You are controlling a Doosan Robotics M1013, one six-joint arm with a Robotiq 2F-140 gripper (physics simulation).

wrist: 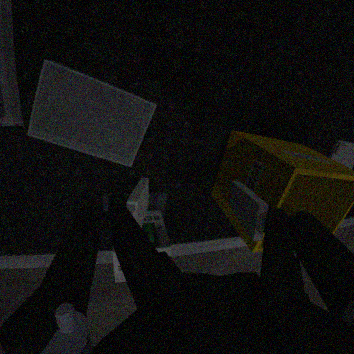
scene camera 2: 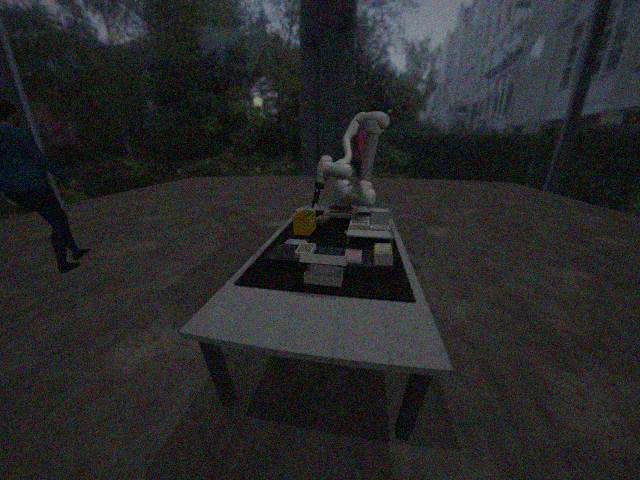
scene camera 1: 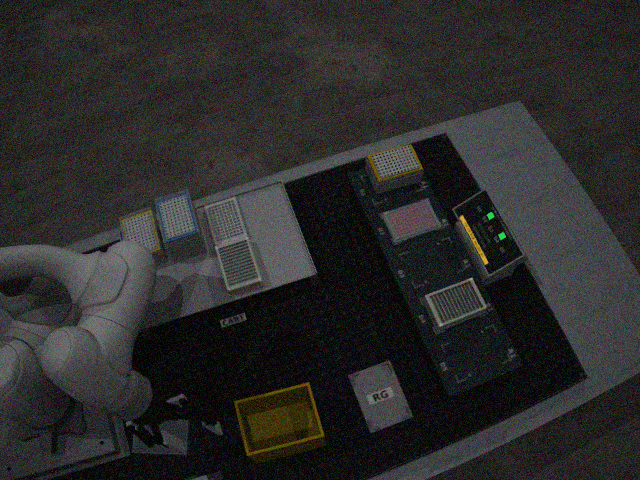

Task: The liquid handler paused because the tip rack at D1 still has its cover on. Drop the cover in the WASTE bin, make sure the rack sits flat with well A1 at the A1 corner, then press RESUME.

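Frame: origin at the arm's base, x back, y right, z up, level; metres.
Where they show: gripper, between the fingertips: [wrist: 189,192] [scene camera 1: 200,438]; arm's base, origin of its link: [scene camera 2: 342,209] [scene camera 1: 51,401].
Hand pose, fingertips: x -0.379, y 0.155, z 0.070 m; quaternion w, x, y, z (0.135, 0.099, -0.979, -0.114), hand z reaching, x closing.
Note:
Things, the pixels of their top centre, and the offset from my fingertips. "*": a spot on its surface instead.
- yellow bin, centre of its top: [wrist: 315,213] [scene camera 1: 278,418] [scene camera 2: 304,213] dx -0.170, dy -0.006, dz +0.033 m
- cover, centre of its top: [wrist: 91,118] [scene camera 1: 159,434] [scene camera 2: 321,217] dx +0.111, dy -0.038, dz -0.077 m
- yellow-rimmed tip rack, centre of its top: [scene camera 1: 395,159] [scene camera 2: 383,246] dx -0.569, dy -0.583, dz +0.024 m
- white slatted rack, centre of its top: [scene camera 1: 456,301] [scene camera 2: 305,247] dx -0.610, dy -0.192, dz -0.017 m
- small panel, a spot on its surface: [wrist: 151,231] * dx +0.022, dy +0.074, dz -0.019 m
- pink plate, centre of its top: [scene camera 1: 412,218] [scene camera 2: 353,254] dx -0.576, dy -0.437, dz -0.034 m
- control box, a spot on its surface: [scene camera 1: 491,232] * dx -0.738, dy -0.327, dz +0.022 m
- grey plate, centre of its top: [scene camera 1: 380,395] [wrist: 339,173] [scene camera 2: 296,241] dx -0.397, dy -0.037, dz -0.088 m
- blue-rimmed, centre of its top: [scene camera 1: 176,216] [scene camera 2: 380,210] dx -0.013, dy -0.518, dz +0.055 m
- yellow-rimmed, centre of its top: [scene camera 1: 139,233] dx +0.090, dy -0.511, dz +0.022 m
My gripper [scene camera 1: 195,413] [scene camera 2: 314,202] [wrist: 189,192] is partly open with nothing between its fingers, left of the yellow bin [scene camera 1: 287,450] [scene camera 2: 303,222] [wrist: 315,200] in scene camera 1. A pale grey, box-like piece that looks like the cover [scene camera 1: 176,439] [wrist: 92,112] is beyond the fingers in the wrist view; dark gripper parts overlap it in scene camera 1. A yellow-rimmed tip rack [scene camera 1: 395,162] [scene camera 2: 383,253] and a white slatted rack [scene camera 1: 454,303] [scene camera 2: 306,249] stand on the deck. I cannot tell which is at D1. A small panel [wrist: 151,231] shows green; its lettering is unreadable.
A pink plate [scene camera 1: 412,221] and a control box [scene camera 1: 491,232] with two green lights stand at the right. A grey plate [scene camera 1: 381,408] marked RG lies right of the bin. The cart tray [scene camera 1: 281,227] carries blue-rimmed [scene camera 1: 176,215] and yellow-rimmed [scene camera 1: 140,230] racks and white racks.

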